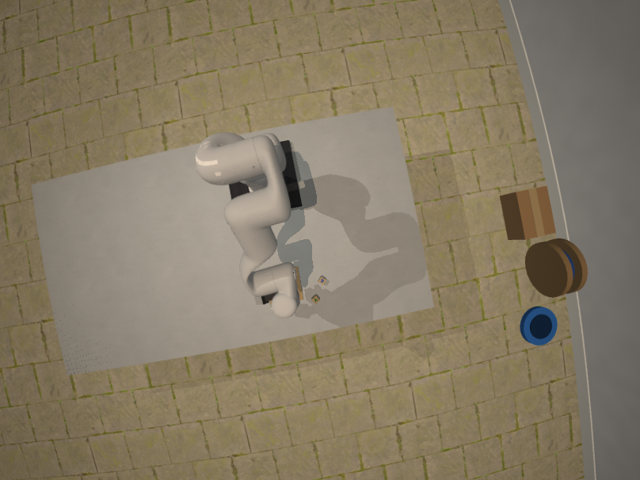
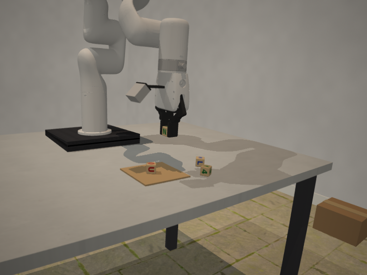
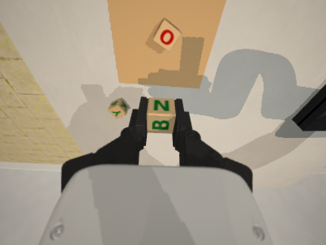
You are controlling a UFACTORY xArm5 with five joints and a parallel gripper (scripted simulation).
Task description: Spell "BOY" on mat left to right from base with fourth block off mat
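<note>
My hand is 4 cm to the left of the tan mat and 12 cm above it.
</note>
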